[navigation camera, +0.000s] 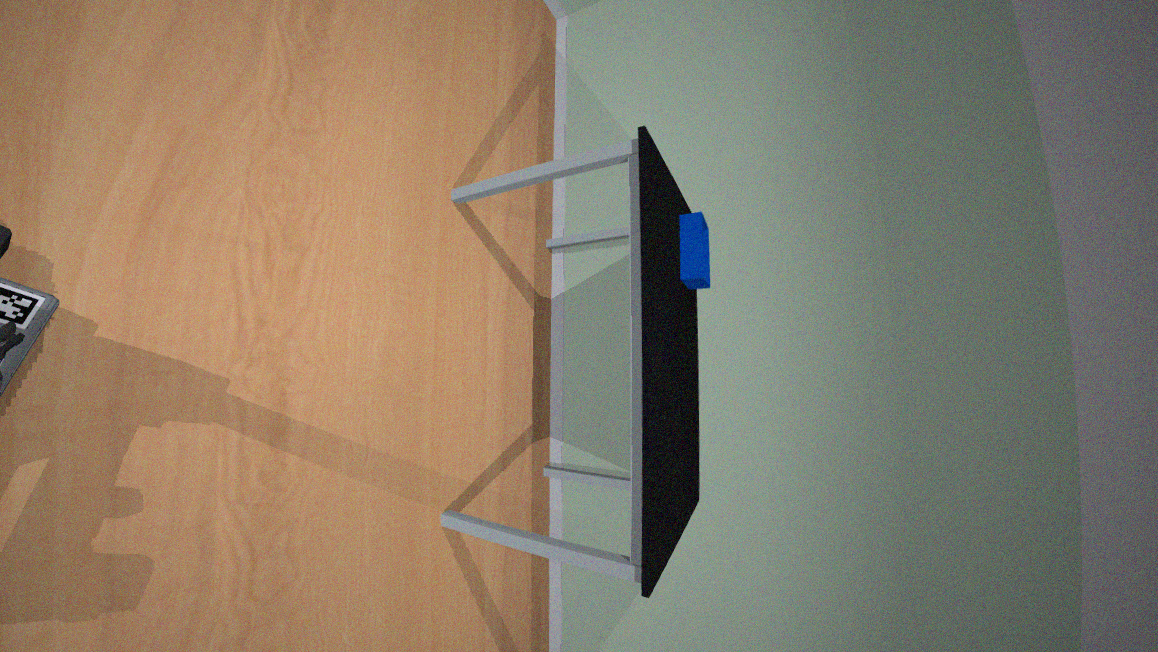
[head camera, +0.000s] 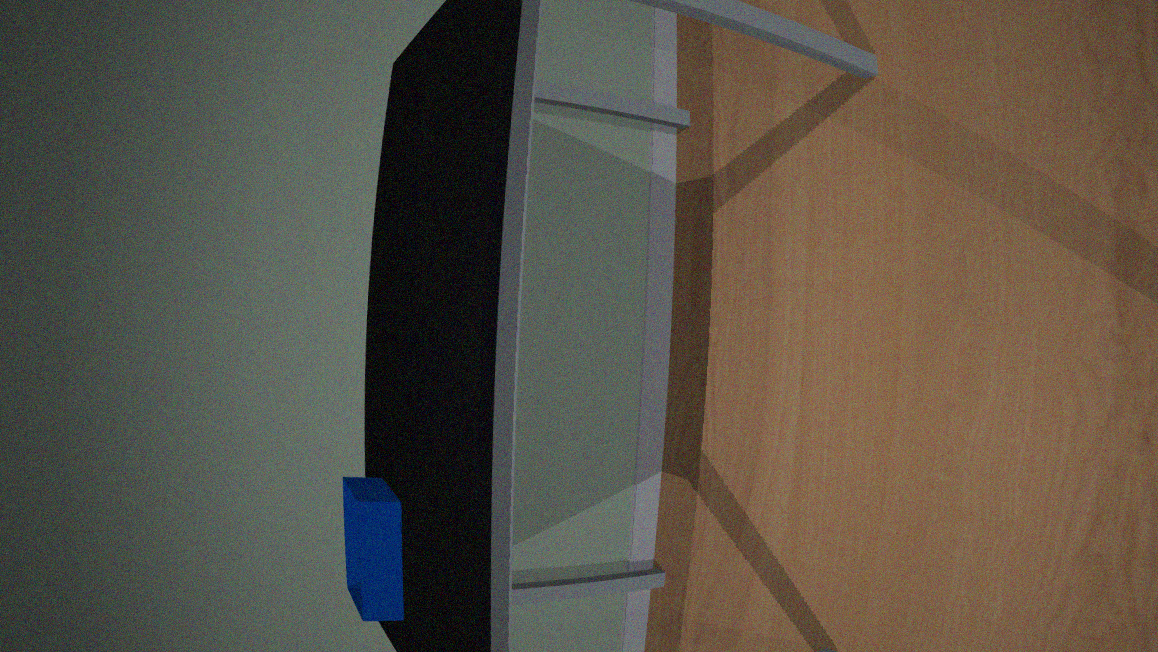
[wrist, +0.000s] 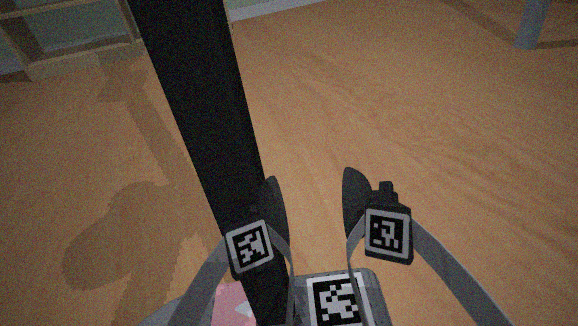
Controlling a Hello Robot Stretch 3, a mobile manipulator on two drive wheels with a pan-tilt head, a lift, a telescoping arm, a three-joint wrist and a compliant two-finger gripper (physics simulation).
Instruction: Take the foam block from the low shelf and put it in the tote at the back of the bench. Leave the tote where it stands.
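Places are measured from the robot's base along level axes (x left, y down, z back), in centimetres.
Pixels of known places: gripper, fingertip midpoint: (wrist: 312, 196).
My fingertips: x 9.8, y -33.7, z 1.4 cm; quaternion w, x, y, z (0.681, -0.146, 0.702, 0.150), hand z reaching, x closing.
Note:
Ahead of a thing's pixels: the offset from my fingertips to its top centre. "spot": to the spot under its first point. Level surfaces: height alone.
The blue tote {dx +99.1, dy -67.7, dz -149.8 cm} (head camera: 376, 558) (navigation camera: 694, 251) stands upright at the back edge of the black bench top {dy -57.7 cm} (head camera: 437, 283) (navigation camera: 668, 364), toward its left end; both camera pictures are turned sideways. Its inside is hidden. My gripper (wrist: 312, 196) is open in the wrist view, with bare wood floor showing between its fingers, far from the tote. A pale wooden shelf unit (wrist: 65, 66) shows in part at the top left of the wrist view, beyond the black mast. The foam block does not show in any view.
Grey bench legs (head camera: 777, 36) (navigation camera: 538, 542) reach down to the wood floor near the pale green wall (head camera: 202, 242) (navigation camera: 850, 323). The black mast (wrist: 200, 100) crosses the wrist view. A grey leg {spot: dx +101.5, dy +24.1, dz -88.2 cm} (wrist: 532, 22) stands at its top right. A robot part with a marker (navigation camera: 16, 307) shows at the navigation view's left edge.

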